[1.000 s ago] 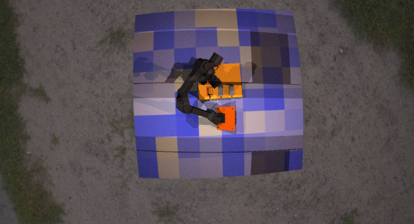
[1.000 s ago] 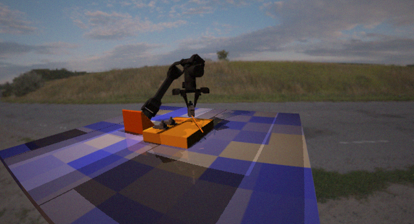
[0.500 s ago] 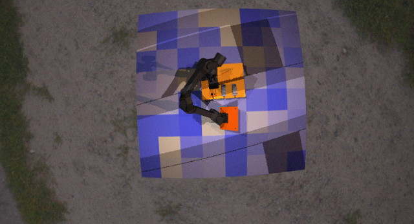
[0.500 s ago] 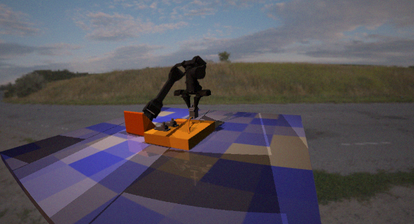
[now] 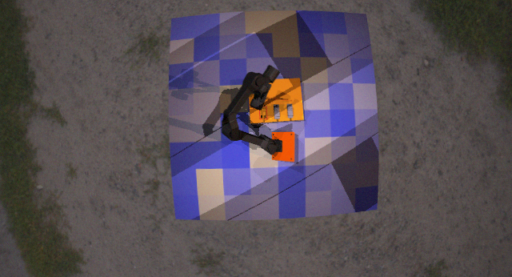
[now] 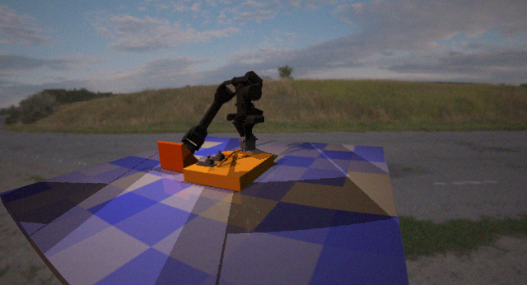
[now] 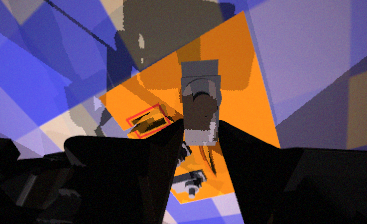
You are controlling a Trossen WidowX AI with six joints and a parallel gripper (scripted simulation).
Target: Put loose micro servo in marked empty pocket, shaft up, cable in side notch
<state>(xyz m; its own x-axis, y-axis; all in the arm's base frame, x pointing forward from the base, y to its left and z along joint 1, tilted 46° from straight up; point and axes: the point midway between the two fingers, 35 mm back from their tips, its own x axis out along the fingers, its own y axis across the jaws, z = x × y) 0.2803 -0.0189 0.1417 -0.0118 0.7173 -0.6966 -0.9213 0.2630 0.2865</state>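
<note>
Now: the orange deck 2 cm ahead of my gripper tip, 7 cm to the right of it and 10 cm below it.
</note>
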